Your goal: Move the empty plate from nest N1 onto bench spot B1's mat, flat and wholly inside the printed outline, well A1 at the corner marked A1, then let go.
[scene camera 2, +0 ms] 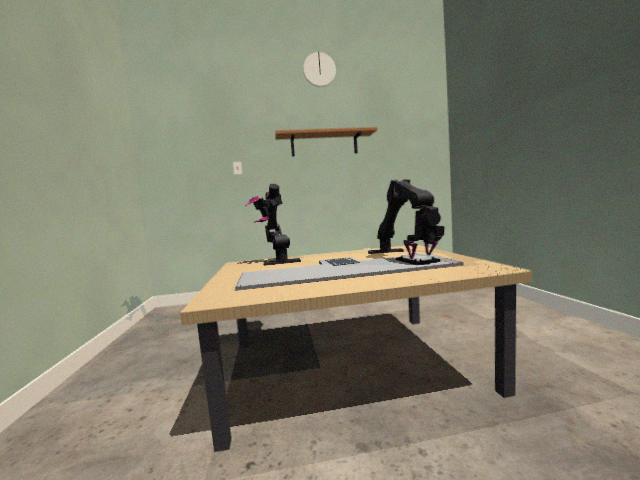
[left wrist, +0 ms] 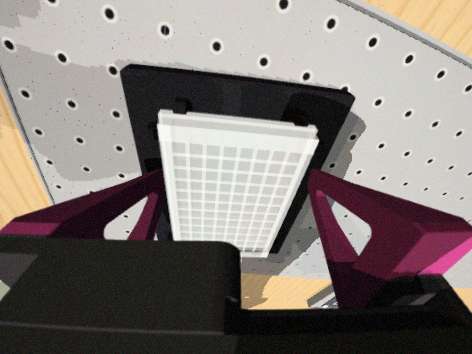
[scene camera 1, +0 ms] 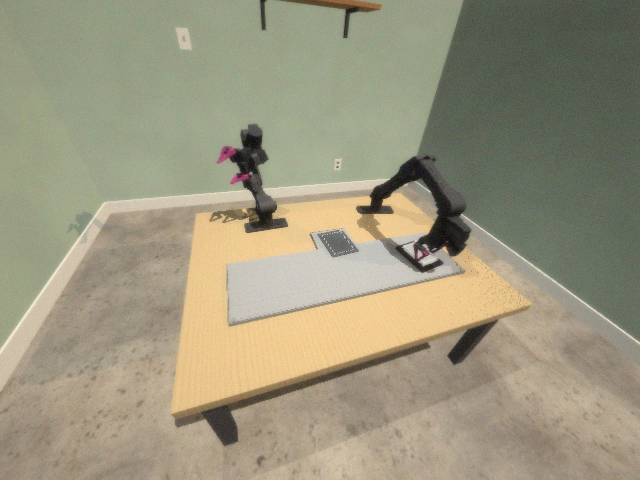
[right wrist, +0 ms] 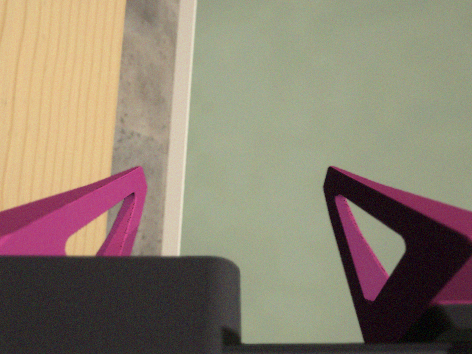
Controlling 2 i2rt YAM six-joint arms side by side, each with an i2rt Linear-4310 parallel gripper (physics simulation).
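Frame: origin at the left arm's base, x left, y back, z up, level; millimetres.
Where they show: left gripper, fingertip midpoint: point(scene camera 2: 419, 257) point(left wrist: 237, 177) point(scene camera 1: 423, 257); right gripper, fingertip midpoint: point(scene camera 2: 250, 213) point(scene camera 1: 224, 173) point(right wrist: 235, 176); left arm's base, link origin: point(scene camera 2: 385, 251) point(scene camera 1: 374, 210); right arm's base, link origin: point(scene camera 2: 282, 262) point(scene camera 1: 266, 225).
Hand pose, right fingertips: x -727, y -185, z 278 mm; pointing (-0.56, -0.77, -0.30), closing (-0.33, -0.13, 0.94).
Observation:
Each offset is from my right fingertips to the centre of the thing. Level surfaces: height alone.
The white gridded plate @(dy -218, dx +804, dz -246 mm) point(left wrist: 232, 185) lies in the black nest @(dy -218, dx +804, dz -254 mm) point(left wrist: 230, 90) point(scene camera 1: 433, 267) at the right end of the grey perforated board. My left gripper point(left wrist: 237, 177) point(scene camera 2: 421, 248) is open, with one finger on each side of the plate's long sides; the small gaps beside the plate are hard to judge. The dark mat with a dashed printed outline @(dz -263 mm) point(scene camera 1: 337, 242) point(scene camera 2: 339, 261) lies on a light base behind the board's middle. The corner mark A1 is too small to read. My right gripper point(right wrist: 235, 176) point(scene camera 1: 232, 166) point(scene camera 2: 256, 210) is open and empty, raised high at the picture's left.
The grey board @(dz -265 mm) point(scene camera 1: 289, 284) point(scene camera 2: 289, 276) runs across the wooden table point(scene camera 1: 310, 341) point(scene camera 2: 361, 294). The right arm's base point(scene camera 1: 266, 225) stands at the back left and the left arm's base point(scene camera 1: 374, 209) at the back right. A wall shelf point(scene camera 2: 325, 133) hangs behind them.

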